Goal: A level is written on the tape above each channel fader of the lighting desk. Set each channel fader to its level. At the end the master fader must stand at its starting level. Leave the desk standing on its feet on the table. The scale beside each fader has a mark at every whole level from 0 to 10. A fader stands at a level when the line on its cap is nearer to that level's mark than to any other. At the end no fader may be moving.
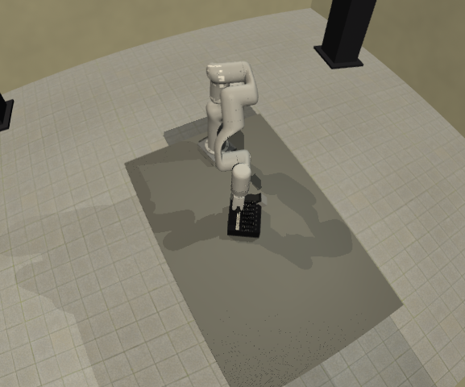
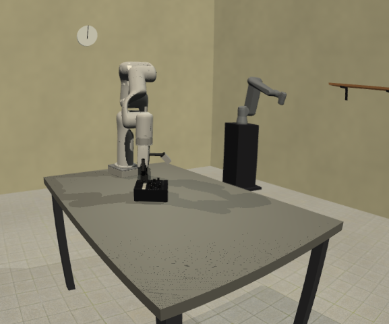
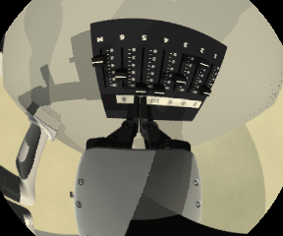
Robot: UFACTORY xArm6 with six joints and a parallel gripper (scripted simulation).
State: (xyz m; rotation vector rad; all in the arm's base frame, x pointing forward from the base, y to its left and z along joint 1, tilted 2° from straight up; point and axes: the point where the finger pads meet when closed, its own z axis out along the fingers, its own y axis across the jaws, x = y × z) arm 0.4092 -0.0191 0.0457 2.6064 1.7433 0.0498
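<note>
Right now my hand is 8 cm to the right of the master fader cap, 2 cm past it and 1 cm above it.
</note>
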